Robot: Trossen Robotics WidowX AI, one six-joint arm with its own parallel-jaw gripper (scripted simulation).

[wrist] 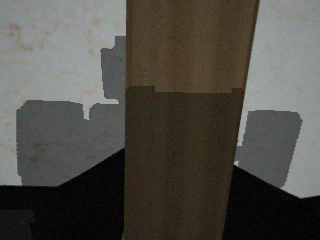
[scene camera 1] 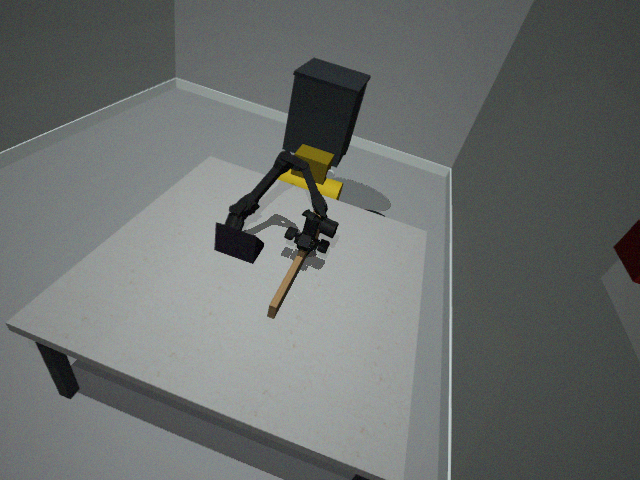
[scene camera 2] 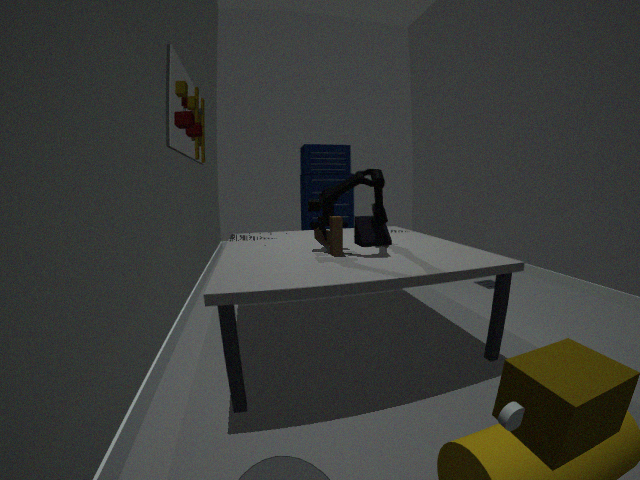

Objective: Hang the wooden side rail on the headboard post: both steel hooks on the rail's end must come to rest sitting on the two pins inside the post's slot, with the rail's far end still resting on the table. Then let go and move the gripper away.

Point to a wooden side rail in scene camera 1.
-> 282, 291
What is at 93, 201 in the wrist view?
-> The gripper.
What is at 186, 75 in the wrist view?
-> A wooden side rail.
